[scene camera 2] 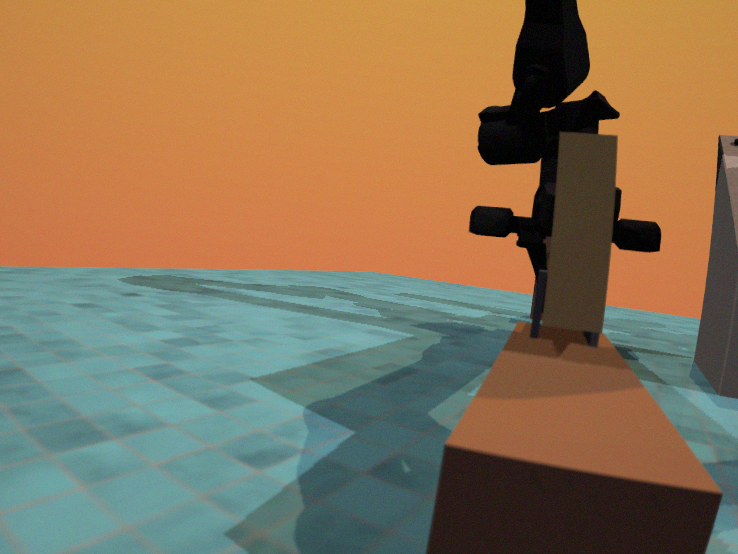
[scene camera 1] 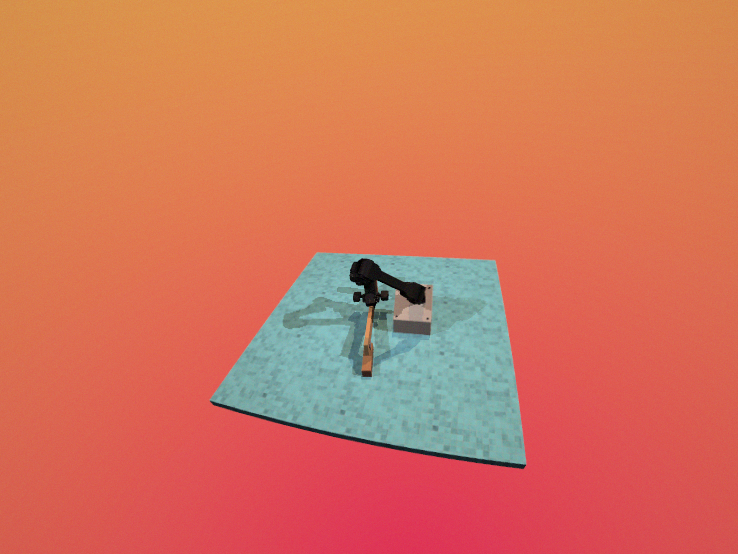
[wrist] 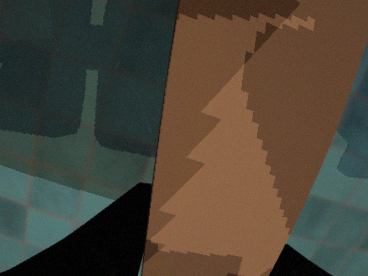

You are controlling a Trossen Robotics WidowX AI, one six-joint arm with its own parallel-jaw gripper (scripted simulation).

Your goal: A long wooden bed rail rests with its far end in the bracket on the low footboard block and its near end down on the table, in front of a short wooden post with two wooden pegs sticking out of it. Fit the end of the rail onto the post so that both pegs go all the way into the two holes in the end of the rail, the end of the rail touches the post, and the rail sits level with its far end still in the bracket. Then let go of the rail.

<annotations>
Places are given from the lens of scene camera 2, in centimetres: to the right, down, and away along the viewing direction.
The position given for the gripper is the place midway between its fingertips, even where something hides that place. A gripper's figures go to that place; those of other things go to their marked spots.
gripper (scene camera 2: 554, 314): 19, 4, 46
brown footboard block (scene camera 2: 561, 441): 3, 3, 7
</annotations>
